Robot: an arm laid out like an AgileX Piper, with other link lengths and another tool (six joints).
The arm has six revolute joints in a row. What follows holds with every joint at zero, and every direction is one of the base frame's.
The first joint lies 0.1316 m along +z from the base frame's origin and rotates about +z.
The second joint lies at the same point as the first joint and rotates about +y.
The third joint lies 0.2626 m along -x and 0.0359 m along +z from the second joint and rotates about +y.
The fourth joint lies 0.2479 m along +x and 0.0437 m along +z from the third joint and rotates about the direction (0.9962, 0, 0.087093).
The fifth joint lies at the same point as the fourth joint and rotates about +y.
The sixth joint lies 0.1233 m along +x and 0.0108 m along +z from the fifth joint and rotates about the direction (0.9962, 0, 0.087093).
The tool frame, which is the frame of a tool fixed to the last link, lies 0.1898 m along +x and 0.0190 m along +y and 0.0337 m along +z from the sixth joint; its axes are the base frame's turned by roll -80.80, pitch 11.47 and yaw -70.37 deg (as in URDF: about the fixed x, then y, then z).
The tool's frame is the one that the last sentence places.
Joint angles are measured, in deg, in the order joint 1, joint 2, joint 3, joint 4, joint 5, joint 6. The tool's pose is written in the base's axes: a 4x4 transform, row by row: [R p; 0 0 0 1], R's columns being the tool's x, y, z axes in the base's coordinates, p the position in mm. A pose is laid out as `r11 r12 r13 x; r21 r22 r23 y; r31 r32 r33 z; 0 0 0 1`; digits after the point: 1 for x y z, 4 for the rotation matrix.
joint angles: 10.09 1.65 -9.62 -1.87 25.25 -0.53
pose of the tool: 0.4103 -0.2374 0.8805 283.1; -0.8771 0.1617 0.4523 65.9; -0.2497 -0.9579 -0.1419 201.5; 0 0 0 1
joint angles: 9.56 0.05 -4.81 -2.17 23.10 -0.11
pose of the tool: 0.3963 -0.2533 0.8825 285.6; -0.8817 0.1629 0.4428 63.2; -0.2559 -0.9536 -0.1588 174.9; 0 0 0 1
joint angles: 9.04 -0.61 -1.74 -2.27 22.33 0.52
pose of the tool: 0.3784 -0.2794 0.8825 286.6; -0.8851 0.1699 0.4333 60.5; -0.2710 -0.9450 -0.1830 152.9; 0 0 0 1
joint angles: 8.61 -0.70 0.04 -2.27 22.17 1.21
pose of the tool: 0.3611 -0.3039 0.8816 286.7; -0.8870 0.1800 0.4253 58.1; -0.2879 -0.9356 -0.2046 137.2; 0 0 0 1
